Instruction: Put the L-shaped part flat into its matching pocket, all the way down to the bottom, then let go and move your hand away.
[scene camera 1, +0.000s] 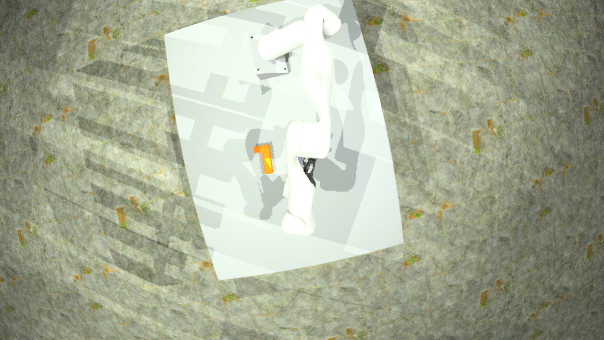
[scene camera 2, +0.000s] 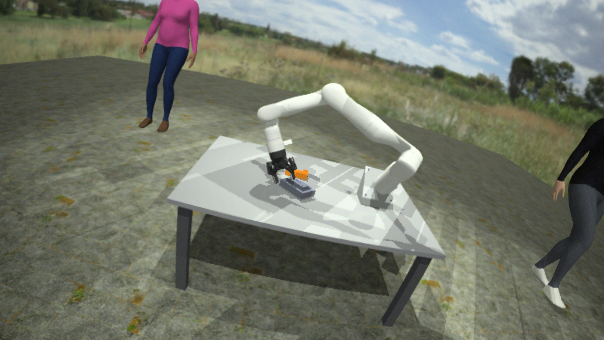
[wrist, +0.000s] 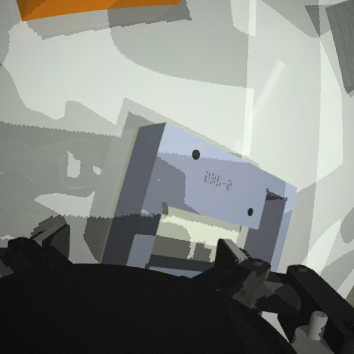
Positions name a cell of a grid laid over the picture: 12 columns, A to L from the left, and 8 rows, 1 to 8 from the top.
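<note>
There is a grey pocket block (wrist: G5) here, and with it I see my own gripper (wrist: E6).
</note>
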